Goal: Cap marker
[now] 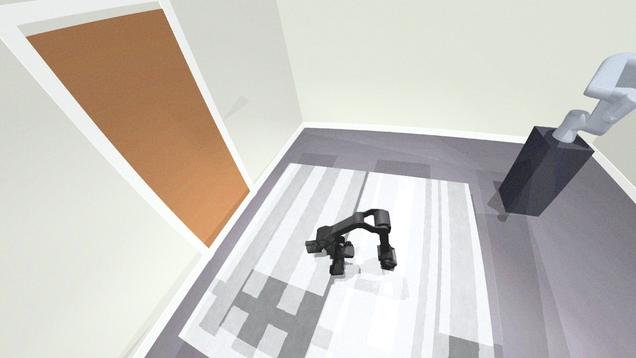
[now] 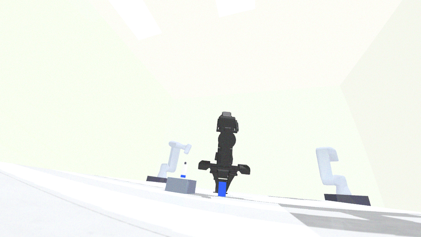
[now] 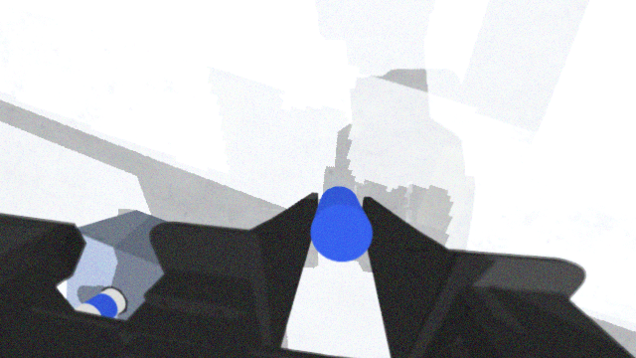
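My gripper tip is now 12 cm to the left of the blue marker band, 10 cm short of it and 3 cm below it. Also, from my gripper tip: blue cap: 1 cm ahead, 1 cm above; grey holder block: 12 cm to the right, 10 cm ahead.
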